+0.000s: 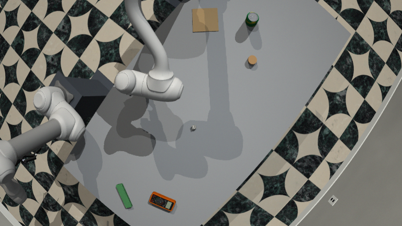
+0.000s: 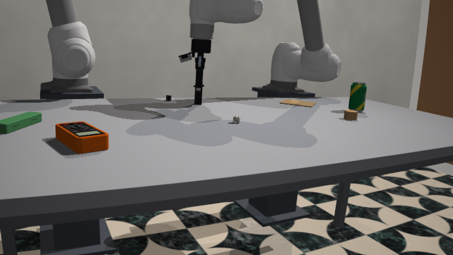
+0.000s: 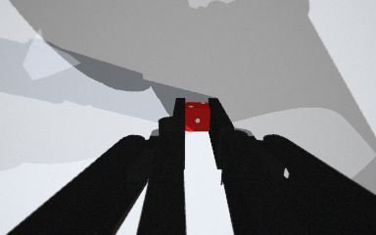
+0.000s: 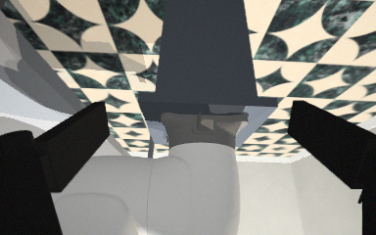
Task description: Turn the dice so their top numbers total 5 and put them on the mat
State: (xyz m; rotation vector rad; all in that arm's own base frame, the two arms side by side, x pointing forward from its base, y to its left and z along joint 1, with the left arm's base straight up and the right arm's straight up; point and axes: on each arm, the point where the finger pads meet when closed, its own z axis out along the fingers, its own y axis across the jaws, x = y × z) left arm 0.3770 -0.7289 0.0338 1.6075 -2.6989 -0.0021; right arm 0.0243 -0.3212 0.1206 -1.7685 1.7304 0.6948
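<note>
Right now the tan mat is 47 cm to the left of my left hand, 3 cm below it and 2 cm ahead of it. Round my left hand: red die 2 cm below; green block 62 cm to the right, 29 cm ahead, 2 cm below; wooden cylinder 46 cm to the left, 36 cm ahead, 2 cm below.
</note>
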